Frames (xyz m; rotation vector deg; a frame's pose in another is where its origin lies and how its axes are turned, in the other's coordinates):
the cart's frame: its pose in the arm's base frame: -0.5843 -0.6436 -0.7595 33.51 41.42 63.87
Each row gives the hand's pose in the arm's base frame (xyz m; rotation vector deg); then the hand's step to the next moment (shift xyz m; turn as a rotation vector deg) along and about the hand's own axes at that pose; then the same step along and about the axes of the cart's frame.
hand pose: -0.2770 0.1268 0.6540 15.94 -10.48 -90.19
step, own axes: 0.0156 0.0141 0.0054 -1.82 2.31 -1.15
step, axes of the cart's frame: -0.0140 -0.0063 0.0154 2.45 -1.12 1.64
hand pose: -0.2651 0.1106 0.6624 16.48 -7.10 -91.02
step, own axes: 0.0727 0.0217 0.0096 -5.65 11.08 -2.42
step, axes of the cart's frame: -0.0667 -0.0300 0.0225 7.80 -4.05 9.13
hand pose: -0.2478 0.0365 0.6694 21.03 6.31 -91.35
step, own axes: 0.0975 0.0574 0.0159 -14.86 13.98 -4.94
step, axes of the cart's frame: -0.0802 -0.0689 0.0432 17.28 -2.28 11.69
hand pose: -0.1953 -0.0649 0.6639 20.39 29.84 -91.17
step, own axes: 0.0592 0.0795 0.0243 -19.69 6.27 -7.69
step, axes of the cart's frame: -0.0377 -0.0809 0.0495 20.56 4.84 6.32
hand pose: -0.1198 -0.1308 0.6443 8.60 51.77 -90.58
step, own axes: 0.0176 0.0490 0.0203 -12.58 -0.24 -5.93
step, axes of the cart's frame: -0.0059 -0.0492 0.0258 12.15 6.58 1.61
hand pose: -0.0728 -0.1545 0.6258 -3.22 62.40 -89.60
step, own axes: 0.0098 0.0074 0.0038 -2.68 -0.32 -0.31
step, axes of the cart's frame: -0.0059 -0.0114 -0.0008 1.96 1.53 1.10
